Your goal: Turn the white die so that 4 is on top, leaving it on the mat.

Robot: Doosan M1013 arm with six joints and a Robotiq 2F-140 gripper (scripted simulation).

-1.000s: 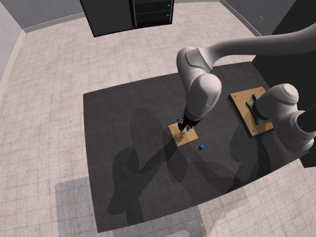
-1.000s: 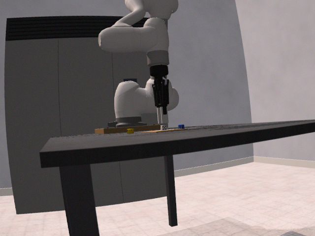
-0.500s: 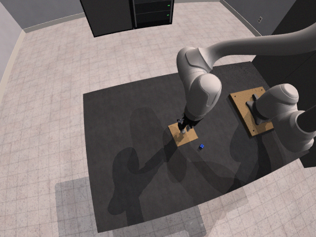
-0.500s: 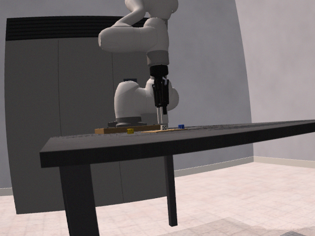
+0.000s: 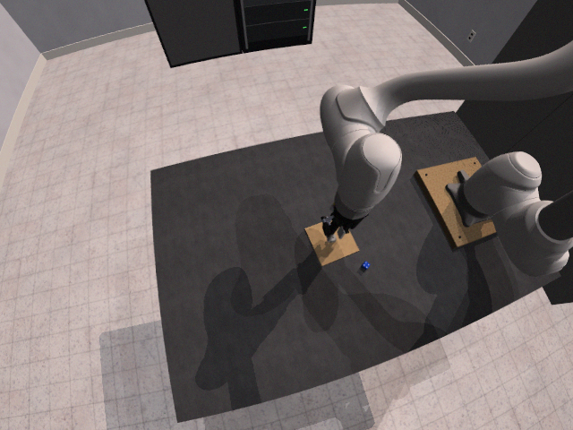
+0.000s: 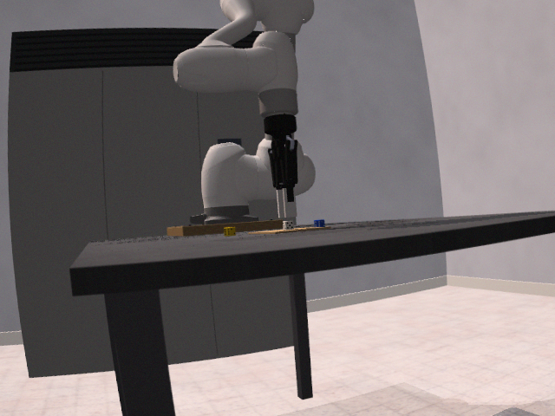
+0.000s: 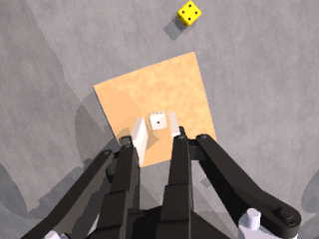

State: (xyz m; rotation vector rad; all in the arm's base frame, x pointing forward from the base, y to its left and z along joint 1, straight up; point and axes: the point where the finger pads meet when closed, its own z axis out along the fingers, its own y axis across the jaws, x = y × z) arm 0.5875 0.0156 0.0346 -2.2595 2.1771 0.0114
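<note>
My hand is 50 mm above the white die. The rest, counted from my hand: blue die (110 mm to the left, 80 mm behind, 50 mm below); tan mat (60 mm below); yellow die (120 mm to the right, 60 mm behind, 50 mm below).
</note>
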